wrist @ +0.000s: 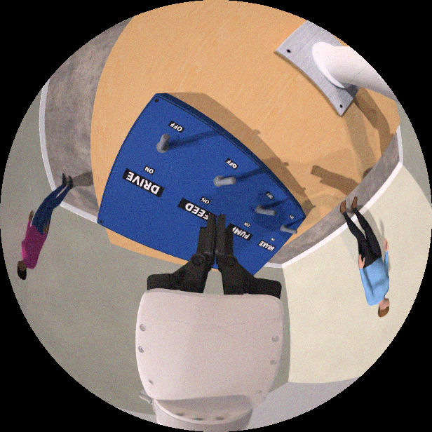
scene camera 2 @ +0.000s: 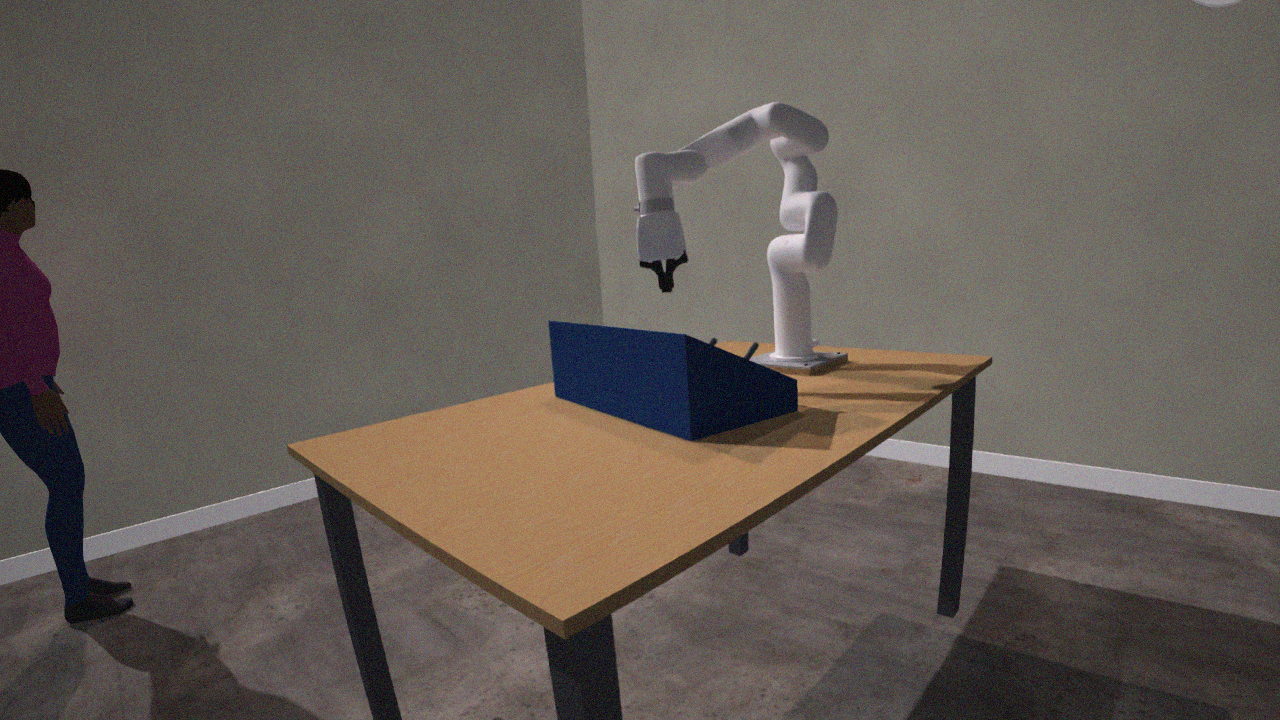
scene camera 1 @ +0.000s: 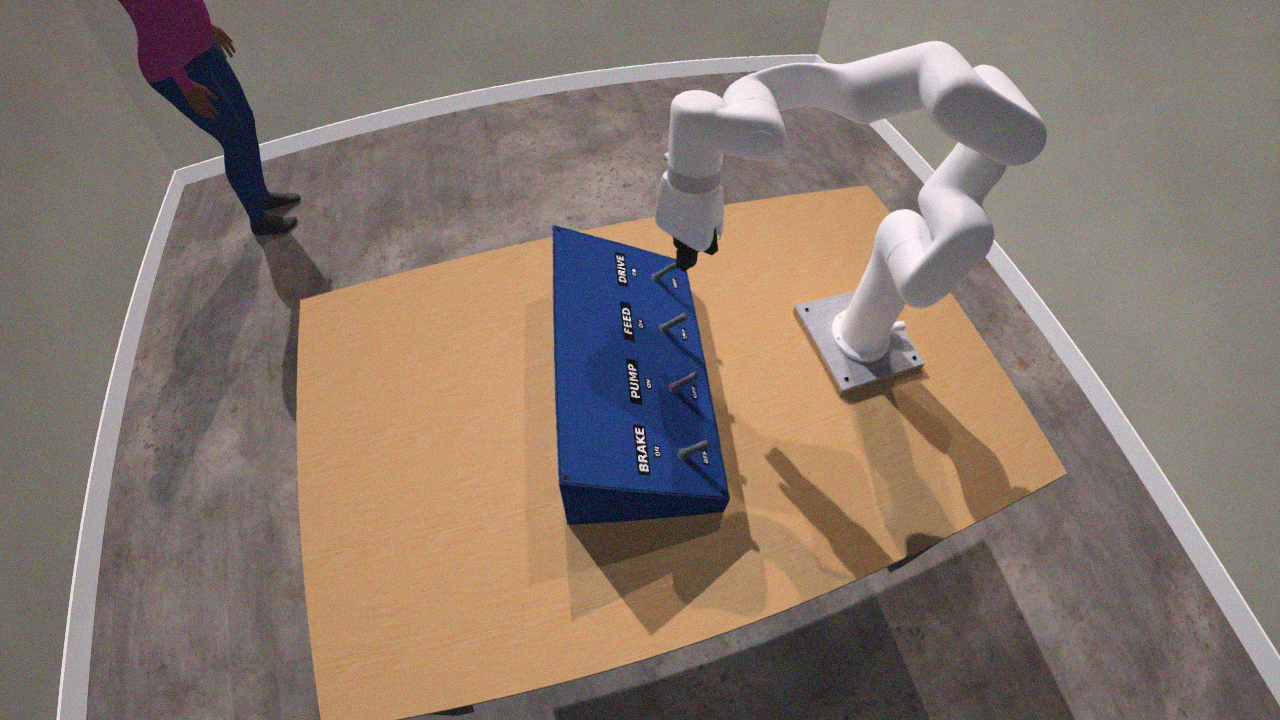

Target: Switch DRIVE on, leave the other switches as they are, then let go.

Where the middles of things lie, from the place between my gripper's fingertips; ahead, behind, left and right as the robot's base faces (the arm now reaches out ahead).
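My hand relative to the blue switch panel (scene camera 1: 622,426): 14 cm above it, 11 cm short of it, 7 cm to the right of it.
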